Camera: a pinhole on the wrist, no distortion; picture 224 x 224 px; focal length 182.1 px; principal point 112.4 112.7 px. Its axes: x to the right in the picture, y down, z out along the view. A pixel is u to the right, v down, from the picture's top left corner.
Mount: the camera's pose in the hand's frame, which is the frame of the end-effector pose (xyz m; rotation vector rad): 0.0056 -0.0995 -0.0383 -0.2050 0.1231 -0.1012
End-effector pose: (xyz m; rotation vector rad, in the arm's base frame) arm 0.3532 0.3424 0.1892 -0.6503 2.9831 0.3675
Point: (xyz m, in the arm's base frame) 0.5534 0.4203 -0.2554
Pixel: 24.3 60.8
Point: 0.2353 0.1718 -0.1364
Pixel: 215.7 44.8
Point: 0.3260 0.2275 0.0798
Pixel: 212.0 65.2
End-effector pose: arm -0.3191 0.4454 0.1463 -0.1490 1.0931 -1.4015
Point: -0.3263 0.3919 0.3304
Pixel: 23.7 10.6
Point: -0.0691 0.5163 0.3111
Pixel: outside the picture
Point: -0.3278 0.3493 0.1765
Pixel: 182.6 167.4
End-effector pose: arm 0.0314 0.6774 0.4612 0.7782 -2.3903 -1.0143
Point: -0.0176 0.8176 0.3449
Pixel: 18.4 158.7
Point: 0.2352 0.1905 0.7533
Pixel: behind the camera
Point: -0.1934 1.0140 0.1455
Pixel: 52.4 114.2
